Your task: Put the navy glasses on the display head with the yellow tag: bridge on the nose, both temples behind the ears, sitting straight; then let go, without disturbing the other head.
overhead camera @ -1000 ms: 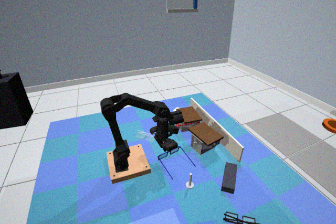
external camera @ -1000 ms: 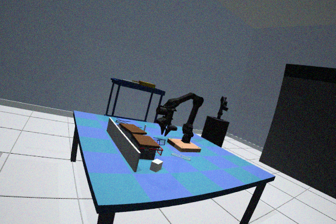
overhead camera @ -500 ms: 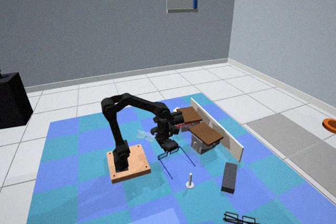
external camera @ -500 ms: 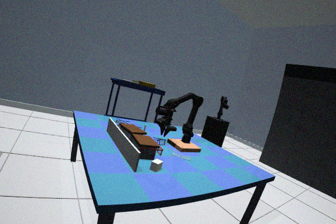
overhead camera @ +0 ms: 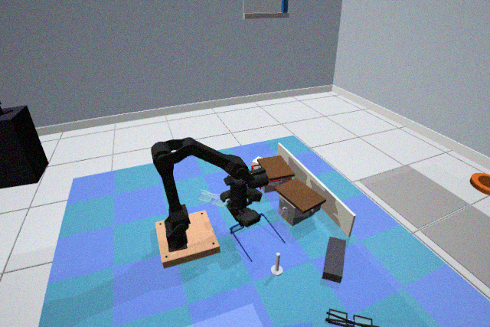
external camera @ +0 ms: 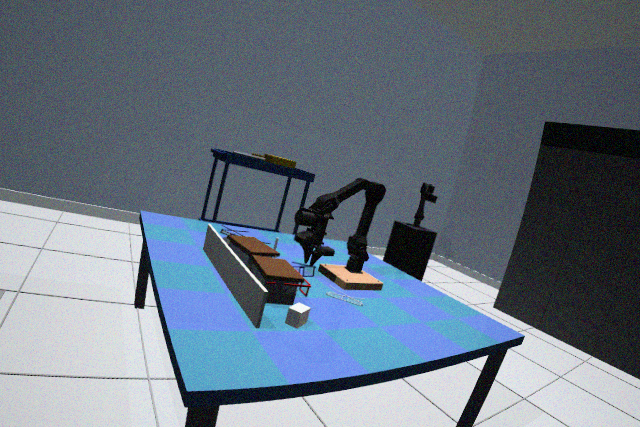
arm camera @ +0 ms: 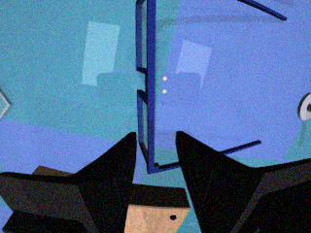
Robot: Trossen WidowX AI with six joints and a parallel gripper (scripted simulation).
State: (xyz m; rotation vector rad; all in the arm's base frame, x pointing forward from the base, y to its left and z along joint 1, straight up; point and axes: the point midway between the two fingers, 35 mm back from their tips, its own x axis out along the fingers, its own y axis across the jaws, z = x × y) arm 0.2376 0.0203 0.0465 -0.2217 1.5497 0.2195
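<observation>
My gripper tip is now 21 cm to the left of the white peg, 7 cm short of it and 2 cm above it. The rest, counted from my gripper tip: long white board (37 cm ahead, 14 cm to the left, 1 cm above); clear glasses (22 cm to the left, 6 cm behind, 3 cm below); dark box (27 cm ahead, 24 cm to the right, 3 cm below).
</observation>
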